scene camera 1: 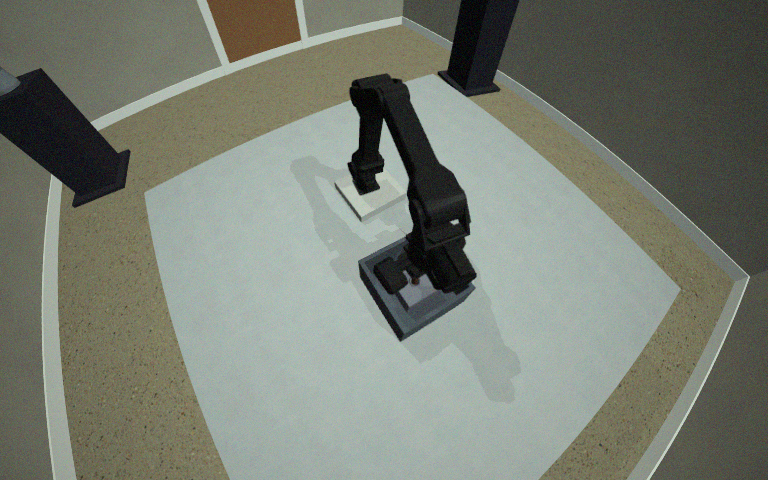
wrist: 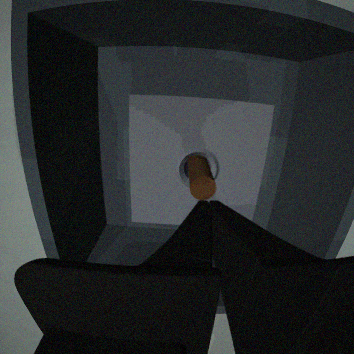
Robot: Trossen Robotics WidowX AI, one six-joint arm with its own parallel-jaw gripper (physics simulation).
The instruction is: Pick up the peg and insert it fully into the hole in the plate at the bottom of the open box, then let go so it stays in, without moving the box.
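Frame: origin at the arm's base, x ahead, y left, z up, level; millimetres.
Seen in the pictures: gripper, fingertip midpoint: [scene camera 1: 415, 272] [wrist: 206, 209]; arm's base, link origin: [scene camera 1: 366, 184].
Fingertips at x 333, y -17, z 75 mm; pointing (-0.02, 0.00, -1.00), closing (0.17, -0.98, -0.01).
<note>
Offsets run from my fingertips to a thing's middle.
The brown peg {dx +3, dy +1, dz -56 mm} [scene camera 1: 415, 280] [wrist: 202, 187] stands in the round hole of the pale plate {dx +4, dy +3, dz -69 mm} [scene camera 1: 416, 297] [wrist: 160, 195], its upper part sticking out and leaning slightly. The plate lies at the bottom of the open dark grey box {dx +4, dy +3, dz -55 mm} [scene camera 1: 382, 308] [wrist: 22, 145]. My gripper [scene camera 1: 415, 272] [wrist: 206, 209] is shut, with its two fingertips together and nothing between them. In the wrist view the tips are right beside the peg's top end; whether they touch it I cannot tell. How deep the peg sits is hidden.
The box's walls stand around the plate and the fingers. A white square tray-like base [scene camera 1: 362, 210] lies under the arm's foot behind the box. Dark pillars [scene camera 1: 481, 45] [scene camera 1: 62, 135] stand at the back right and at the left.
</note>
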